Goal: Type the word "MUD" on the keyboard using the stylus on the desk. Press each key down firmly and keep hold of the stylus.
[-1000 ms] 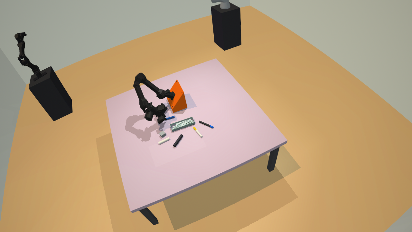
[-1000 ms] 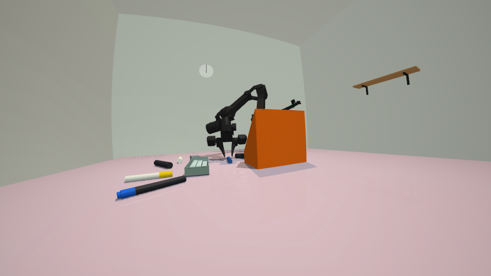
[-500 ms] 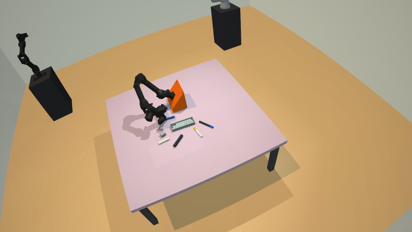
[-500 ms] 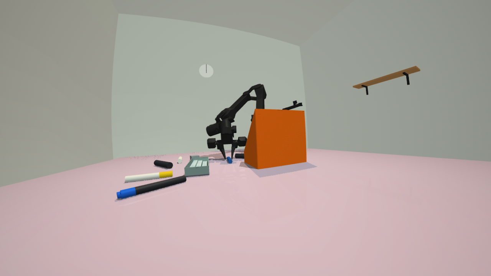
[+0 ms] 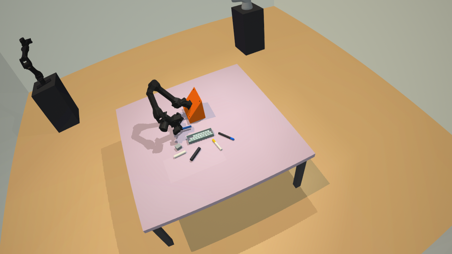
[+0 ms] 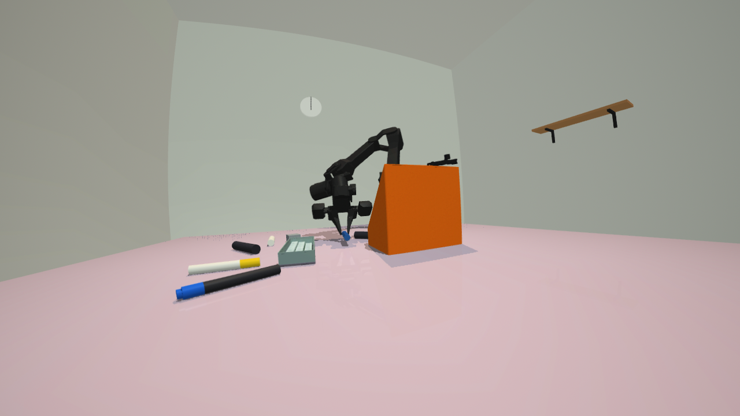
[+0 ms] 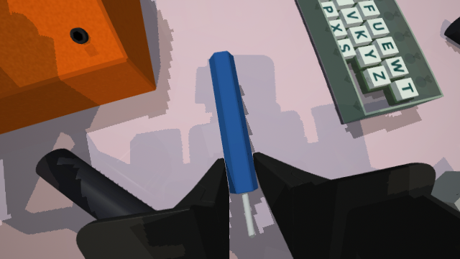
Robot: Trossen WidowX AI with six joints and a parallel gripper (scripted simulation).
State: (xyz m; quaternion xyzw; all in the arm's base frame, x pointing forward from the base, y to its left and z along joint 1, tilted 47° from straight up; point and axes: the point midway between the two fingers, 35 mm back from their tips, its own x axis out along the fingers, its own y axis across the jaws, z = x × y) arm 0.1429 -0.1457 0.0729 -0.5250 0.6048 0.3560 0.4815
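The stylus tip lies 40 mm to the right of my gripper tip and 10 mm behind it. Also, from my gripper tip: small grey block 150 mm ahead, 90 mm to the right, 10 mm below; white cylinder 220 mm ahead, 110 mm to the right, 10 mm below; stylus right at my gripper tip.
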